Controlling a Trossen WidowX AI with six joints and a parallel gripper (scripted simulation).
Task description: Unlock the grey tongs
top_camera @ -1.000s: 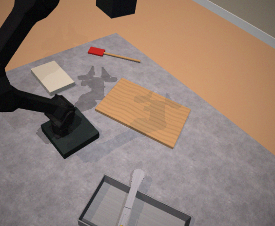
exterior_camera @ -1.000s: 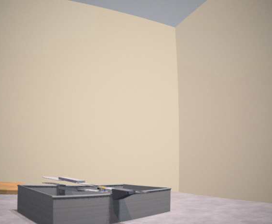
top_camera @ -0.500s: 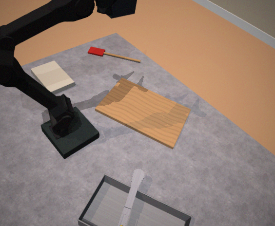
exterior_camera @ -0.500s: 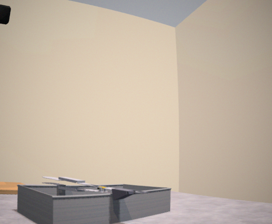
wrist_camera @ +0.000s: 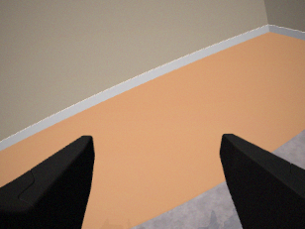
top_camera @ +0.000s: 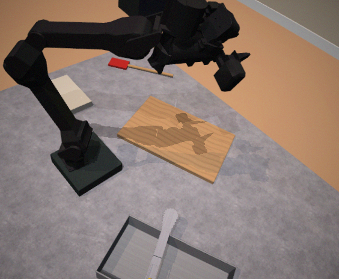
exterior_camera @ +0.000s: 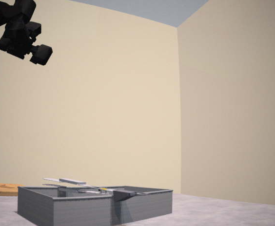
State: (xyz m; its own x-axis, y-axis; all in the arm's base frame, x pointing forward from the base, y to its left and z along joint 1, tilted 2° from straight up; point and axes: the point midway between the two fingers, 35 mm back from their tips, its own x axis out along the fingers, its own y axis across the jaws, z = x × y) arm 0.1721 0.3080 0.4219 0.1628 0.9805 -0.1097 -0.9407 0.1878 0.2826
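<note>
Right now the yellow lock piece is 220 mm ahead of my gripper tip, 360 mm to the right of it and 390 mm below it. From my gripper tip the other things lie so: grey roasting tin 220 mm ahead, 300 mm to the right, 430 mm below; wooden board 130 mm behind, 30 mm to the left, 450 mm below; cream block 490 mm behind, 230 mm to the right, 440 mm below.
</note>
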